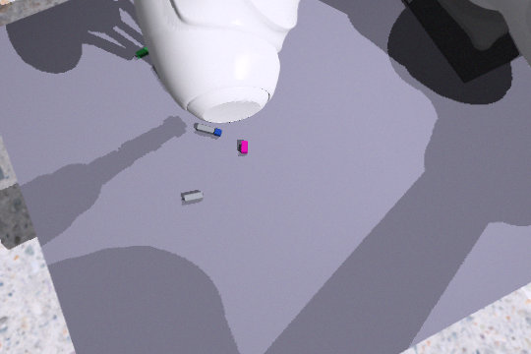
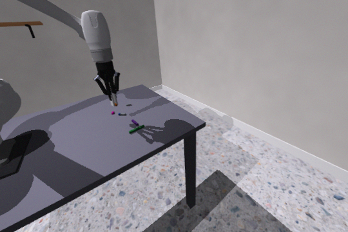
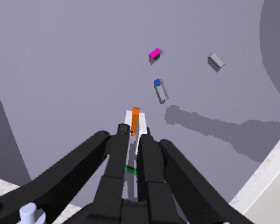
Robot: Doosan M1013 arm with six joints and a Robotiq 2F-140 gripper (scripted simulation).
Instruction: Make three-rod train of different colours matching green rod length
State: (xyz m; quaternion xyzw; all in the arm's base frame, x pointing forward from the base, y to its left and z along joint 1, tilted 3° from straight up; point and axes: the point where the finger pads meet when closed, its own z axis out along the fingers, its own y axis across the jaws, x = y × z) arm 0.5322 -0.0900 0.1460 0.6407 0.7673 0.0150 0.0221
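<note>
Now: the blue rod 3 cm ahead of my hand, 6 cm to the left of it and 13 cm below it. Also, from my hand: magenta rod 11 cm to the left, 13 cm below; orange rod 3 cm below; purple rod 6 cm ahead, 9 cm to the right, 13 cm below.
</note>
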